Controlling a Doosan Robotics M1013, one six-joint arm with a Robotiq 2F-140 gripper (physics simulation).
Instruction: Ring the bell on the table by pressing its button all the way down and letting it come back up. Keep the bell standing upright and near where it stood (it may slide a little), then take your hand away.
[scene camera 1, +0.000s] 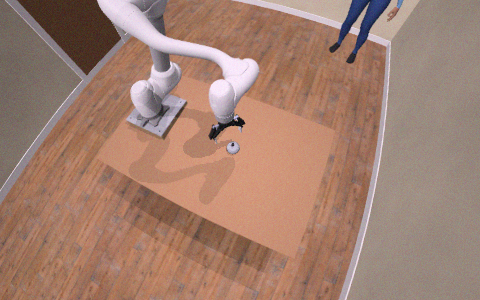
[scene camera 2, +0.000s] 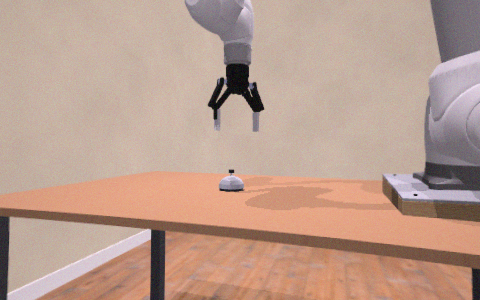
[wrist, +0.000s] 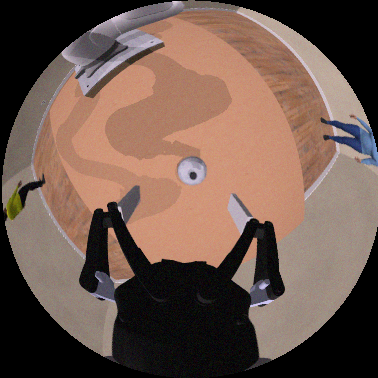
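Seen in the pictures: gripper, fingertip midpoint: (scene camera 1: 228, 136) (scene camera 2: 237, 131) (wrist: 184, 197); arm's base, origin of the base link: (scene camera 1: 153, 113) (scene camera 2: 462, 183) (wrist: 101, 55).
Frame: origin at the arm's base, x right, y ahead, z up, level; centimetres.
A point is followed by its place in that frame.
Observation:
A small silver-white dome bell (scene camera 1: 233, 148) {x 2.3, y 63.3, z -1.1 cm} (scene camera 2: 231, 184) {x -2.8, y 61.0, z -3.0 cm} (wrist: 192, 170) {x 0.3, y 61.5, z -0.7 cm} with a black button on top stands upright on the orange-brown table (scene camera 1: 280, 200) {x 20.5, y 101.5, z -5.4 cm} (scene camera 2: 150, 207) {x -30.3, y 71.8, z -5.3 cm} (wrist: 260, 145) {x -22.4, y 67.6, z -5.3 cm}. The button (scene camera 2: 231, 171) {x 0.0, y 62.0, z 0.8 cm} (wrist: 193, 175) {x 0.6, y 62.2, z 1.3 cm} sticks up on its short stem. My gripper (scene camera 1: 228, 135) {x 2.1, y 60.8, z 13.8 cm} (scene camera 2: 236, 129) {x 2.1, y 60.8, z 13.8 cm} (wrist: 184, 197) {x 2.1, y 60.8, z 13.8 cm} points down and is wide open, with nothing between its fingers. It hangs well above the bell, apart from it. In the scene camera 2 view the bell is below the fingers, slightly left of midway between them.
The arm's base plate (scene camera 1: 173, 111) {x -6.8, y 13.1, z -0.8 cm} (scene camera 2: 440, 202) {x -19.0, y 10.0, z -2.0 cm} (wrist: 152, 44) {x -15.2, y 15.9, z -1.4 cm} is fixed to the table, and the arm's shadow falls near the bell. A person in blue trousers (scene camera 1: 367, 22) (wrist: 350, 132) stands off the table. A person in a yellow top (wrist: 16, 204) shows at the wrist view's left edge.

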